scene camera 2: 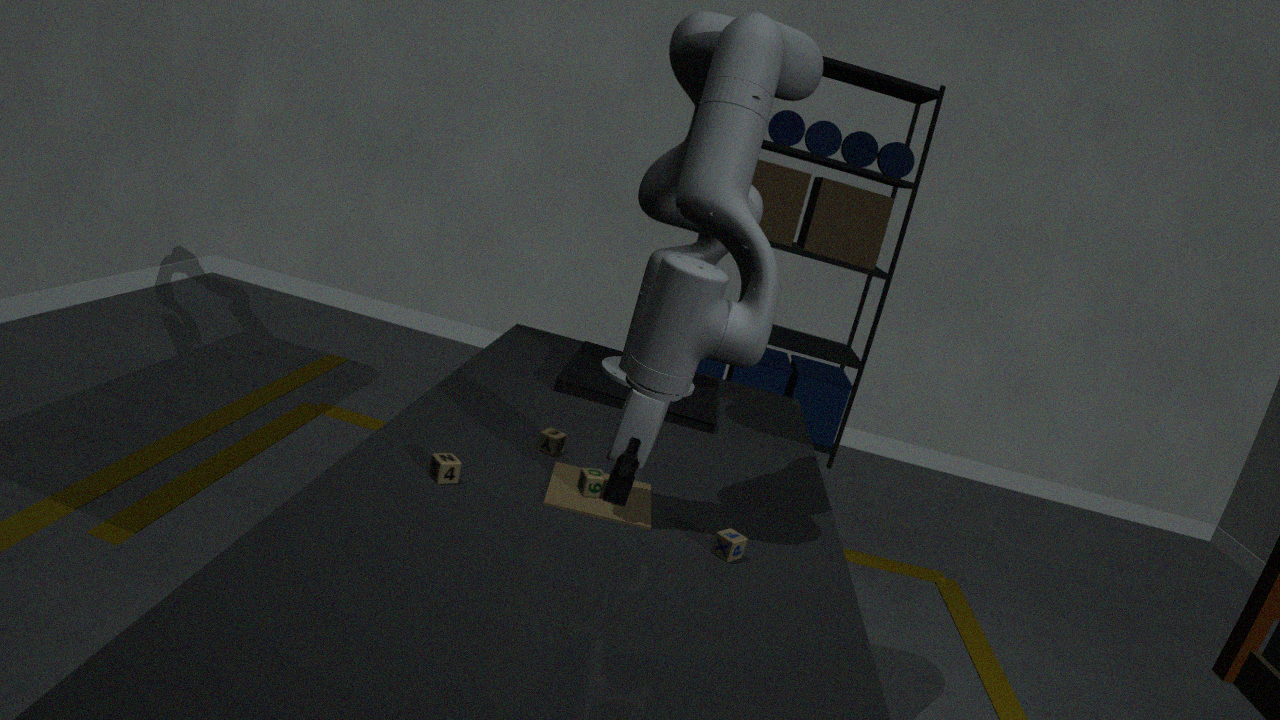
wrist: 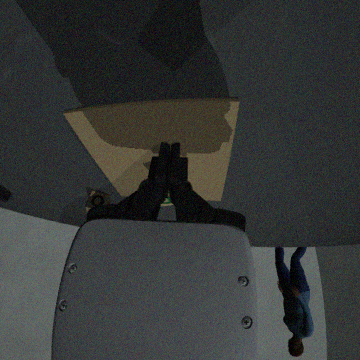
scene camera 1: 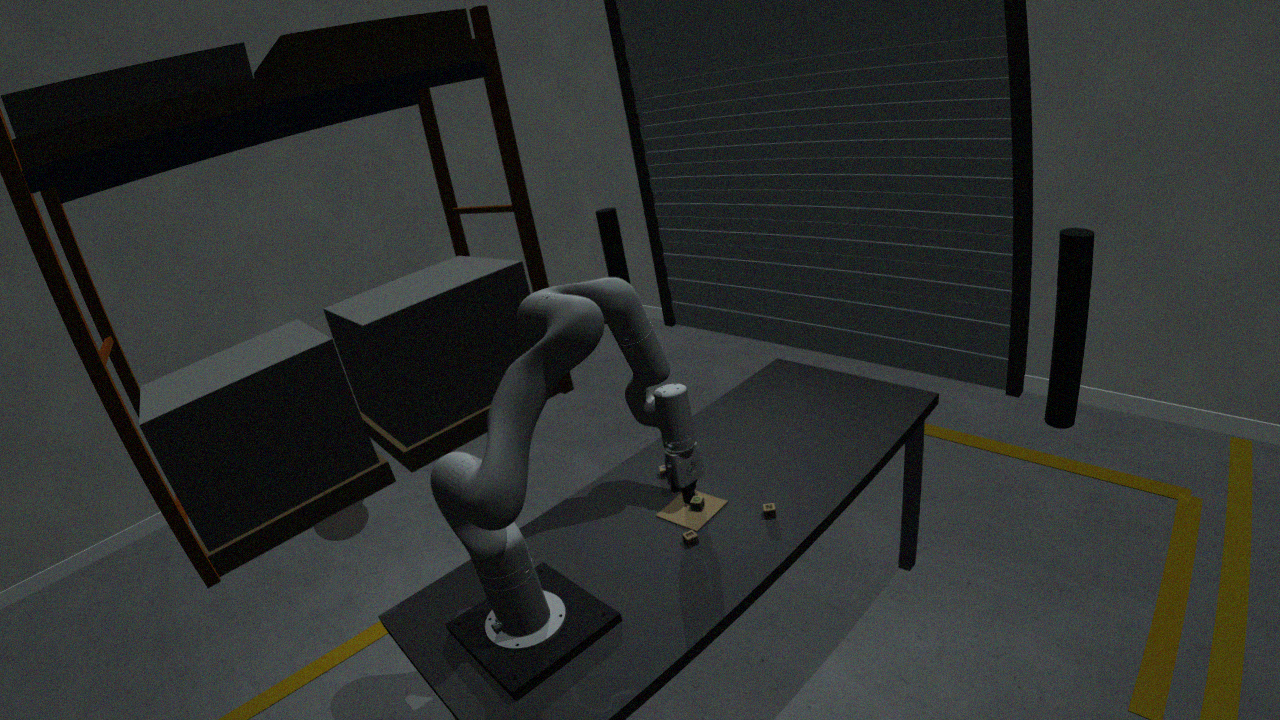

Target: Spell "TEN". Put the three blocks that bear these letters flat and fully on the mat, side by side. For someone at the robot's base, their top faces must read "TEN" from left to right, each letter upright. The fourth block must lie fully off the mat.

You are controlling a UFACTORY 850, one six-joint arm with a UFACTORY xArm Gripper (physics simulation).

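The tan mat (scene camera 1: 671,514) (scene camera 2: 563,488) (wrist: 207,175) lies on the table. A block with green marks (scene camera 1: 697,503) (scene camera 2: 591,482) stands on it; a 6 faces scene camera 2, and I cannot read its top surely. In the wrist view the fingers mostly hide it. My gripper (scene camera 1: 689,497) (scene camera 2: 616,497) (wrist: 170,153) is shut and empty, low over the mat beside that block. Off the mat lie a block with N on top and 4 on a side (scene camera 1: 768,510) (scene camera 2: 445,468), a dark-lettered block (scene camera 1: 690,538) (scene camera 2: 553,440) and a blue-lettered block (scene camera 2: 731,545).
A small block (scene camera 1: 663,470) shows partly behind the gripper in scene camera 1. In the wrist view a block with a ring-like mark (wrist: 97,200) lies off the mat's lower left corner. The arm's dark base plate (scene camera 1: 474,640) (scene camera 2: 581,371) stands on the table (scene camera 1: 832,402).
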